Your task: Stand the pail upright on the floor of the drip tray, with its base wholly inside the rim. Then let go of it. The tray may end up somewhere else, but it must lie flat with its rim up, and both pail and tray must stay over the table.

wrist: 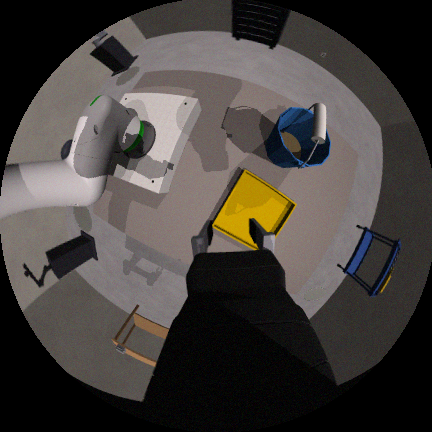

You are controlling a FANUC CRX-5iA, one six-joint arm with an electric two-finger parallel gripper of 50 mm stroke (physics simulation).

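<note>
Visible in the picture: a blue pail and a yellow drip tray, together with the gripper.
</note>
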